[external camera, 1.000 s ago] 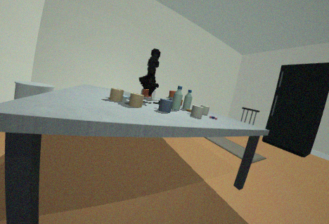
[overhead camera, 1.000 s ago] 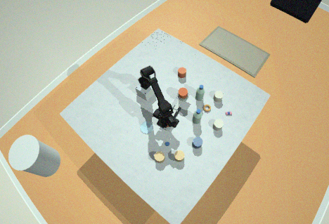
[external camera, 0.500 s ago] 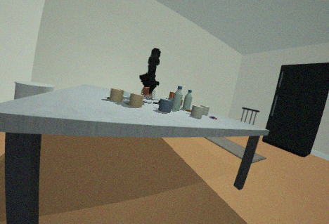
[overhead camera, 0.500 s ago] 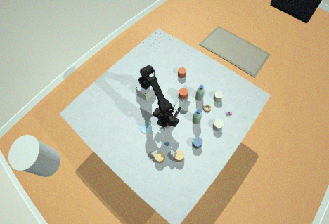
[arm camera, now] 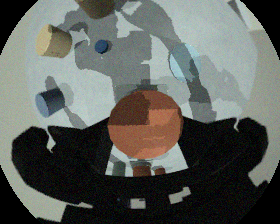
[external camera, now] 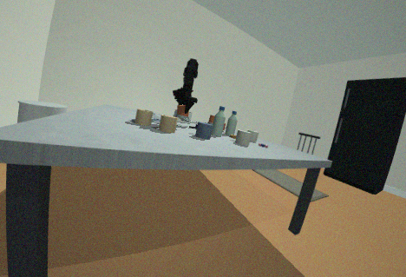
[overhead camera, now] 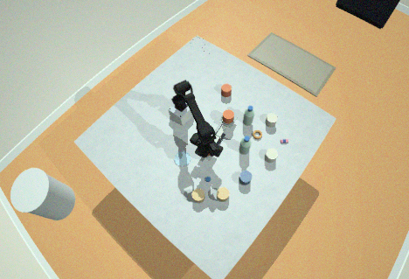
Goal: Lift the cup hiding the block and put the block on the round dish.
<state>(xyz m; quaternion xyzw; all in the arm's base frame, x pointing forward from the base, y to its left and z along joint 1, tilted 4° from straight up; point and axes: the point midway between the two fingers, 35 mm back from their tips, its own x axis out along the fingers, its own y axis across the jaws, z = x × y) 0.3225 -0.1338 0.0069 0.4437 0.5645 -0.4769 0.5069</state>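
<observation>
Now: gripper tip 1 cm above the block. Round my gripper tip: small blue piece 12 cm to the right, 10 cm ahead, 8 cm below; blue cup 28 cm ahead, 5 cm below; round pale blue dish 11 cm to the right, 11 cm behind, 8 cm below.
</observation>
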